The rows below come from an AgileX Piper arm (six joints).
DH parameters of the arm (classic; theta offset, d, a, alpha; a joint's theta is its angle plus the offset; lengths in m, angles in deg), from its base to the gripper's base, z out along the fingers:
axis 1: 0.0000 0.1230 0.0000 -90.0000
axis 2: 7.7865 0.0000 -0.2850 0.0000
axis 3: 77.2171 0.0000 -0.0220 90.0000
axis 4: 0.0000 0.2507 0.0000 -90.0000
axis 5: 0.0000 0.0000 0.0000 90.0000
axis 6: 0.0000 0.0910 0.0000 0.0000
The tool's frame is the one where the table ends.
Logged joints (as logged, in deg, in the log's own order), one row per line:
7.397 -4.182 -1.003 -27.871 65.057 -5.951
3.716 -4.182 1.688 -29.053 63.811 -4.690
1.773 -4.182 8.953 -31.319 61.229 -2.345
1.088 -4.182 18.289 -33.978 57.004 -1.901
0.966 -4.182 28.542 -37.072 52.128 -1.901
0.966 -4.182 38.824 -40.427 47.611 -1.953
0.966 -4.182 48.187 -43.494 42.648 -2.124
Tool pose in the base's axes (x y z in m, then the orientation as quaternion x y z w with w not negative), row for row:
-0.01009 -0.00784 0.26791 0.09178 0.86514 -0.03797 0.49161
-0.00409 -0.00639 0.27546 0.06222 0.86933 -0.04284 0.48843
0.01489 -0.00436 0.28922 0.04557 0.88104 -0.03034 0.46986
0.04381 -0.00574 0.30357 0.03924 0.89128 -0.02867 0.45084
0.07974 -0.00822 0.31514 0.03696 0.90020 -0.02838 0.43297
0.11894 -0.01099 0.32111 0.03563 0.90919 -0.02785 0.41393
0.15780 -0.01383 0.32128 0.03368 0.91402 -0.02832 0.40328
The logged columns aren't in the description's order. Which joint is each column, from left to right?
Columns, left to right: axis 6, axis 1, axis 2, axis 3, axis 5, axis 4.
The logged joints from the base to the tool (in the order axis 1, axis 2, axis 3, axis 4, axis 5, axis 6), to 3 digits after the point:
-4.182 -1.003 -27.871 -5.951 65.057 7.397
-4.182 1.688 -29.053 -4.690 63.811 3.716
-4.182 8.953 -31.319 -2.345 61.229 1.773
-4.182 18.289 -33.978 -1.901 57.004 1.088
-4.182 28.542 -37.072 -1.901 52.128 0.966
-4.182 38.824 -40.427 -1.953 47.611 0.966
-4.182 48.187 -43.494 -2.124 42.648 0.966

